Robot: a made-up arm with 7 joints. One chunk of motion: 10 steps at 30 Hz.
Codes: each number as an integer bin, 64 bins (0 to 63) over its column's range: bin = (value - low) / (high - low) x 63, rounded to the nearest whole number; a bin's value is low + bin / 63 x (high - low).
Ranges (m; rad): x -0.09..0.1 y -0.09..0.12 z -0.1..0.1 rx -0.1..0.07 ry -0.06..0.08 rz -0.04..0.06
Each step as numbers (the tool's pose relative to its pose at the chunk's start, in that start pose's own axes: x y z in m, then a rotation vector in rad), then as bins.
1 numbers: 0.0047 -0.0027 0.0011 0.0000 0.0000 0.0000
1 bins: 31 26 32 37 27 25
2 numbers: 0.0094 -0.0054 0.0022 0.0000 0.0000 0.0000
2 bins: 33 25 32 37 27 25
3 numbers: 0.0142 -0.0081 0.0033 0.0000 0.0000 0.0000
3 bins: 35 25 33 37 27 25
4 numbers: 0.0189 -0.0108 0.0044 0.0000 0.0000 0.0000
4 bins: 36 24 33 37 27 25
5 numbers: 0.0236 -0.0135 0.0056 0.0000 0.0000 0.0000
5 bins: 38 23 33 37 27 25
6 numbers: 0.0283 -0.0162 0.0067 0.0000 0.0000 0.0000
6 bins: 39 22 34 37 27 25
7 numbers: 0.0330 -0.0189 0.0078 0.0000 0.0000 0.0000
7 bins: 41 21 34 37 27 25
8 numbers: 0.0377 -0.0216 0.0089 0.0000 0.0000 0.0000
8 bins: 42 21 34 37 27 25
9 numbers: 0.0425 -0.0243 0.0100 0.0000 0.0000 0.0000
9 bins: 44 20 35 37 27 25
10 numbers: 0.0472 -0.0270 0.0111 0.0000 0.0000 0.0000
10 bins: 45 19 35 37 27 25
